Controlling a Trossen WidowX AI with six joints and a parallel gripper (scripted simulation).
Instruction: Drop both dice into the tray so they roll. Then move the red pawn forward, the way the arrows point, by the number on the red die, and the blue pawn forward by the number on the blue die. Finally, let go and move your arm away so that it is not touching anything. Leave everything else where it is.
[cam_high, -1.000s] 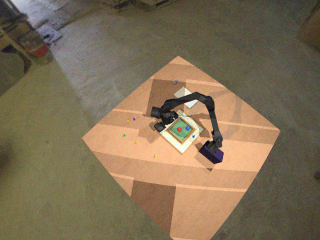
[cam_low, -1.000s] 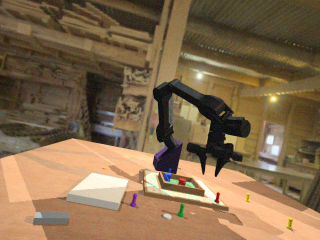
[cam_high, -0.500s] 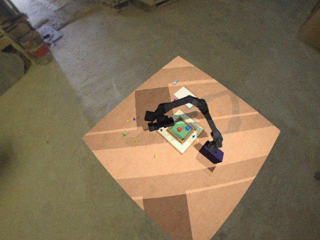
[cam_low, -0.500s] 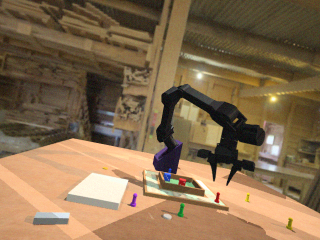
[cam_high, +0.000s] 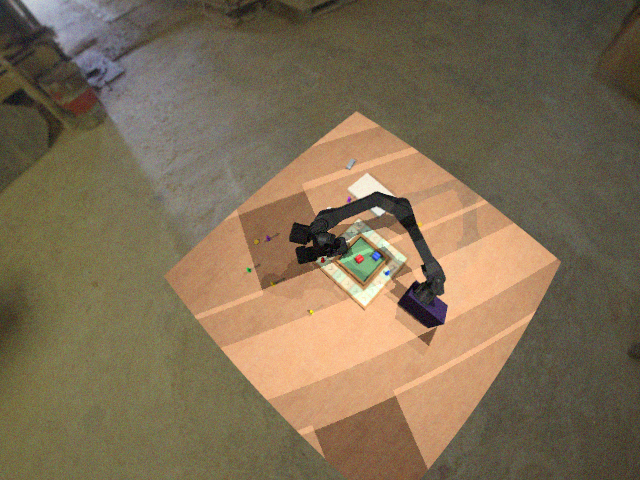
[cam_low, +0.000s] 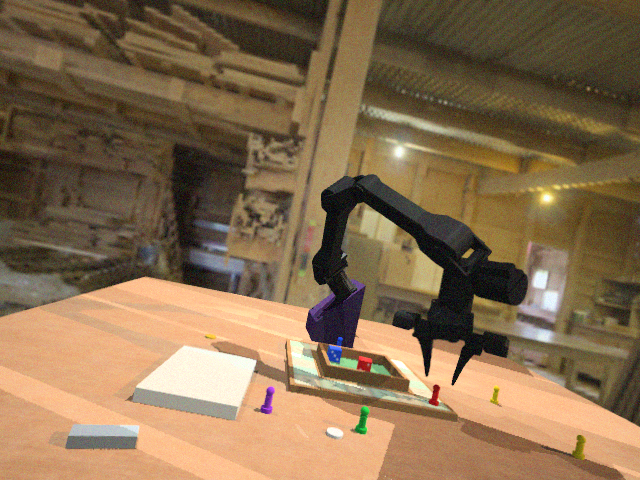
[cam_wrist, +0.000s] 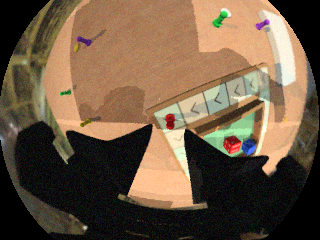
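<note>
Now: the red pawn 30 mm below my gripper tip. Round my gripper tip: white disc (160 mm ahead, 190 mm to the right, 50 mm below); then green tray (110 mm behind, 120 mm to the right, 50 mm below); then blue pawn (220 mm behind, 150 mm to the right, 30 mm below).
</note>
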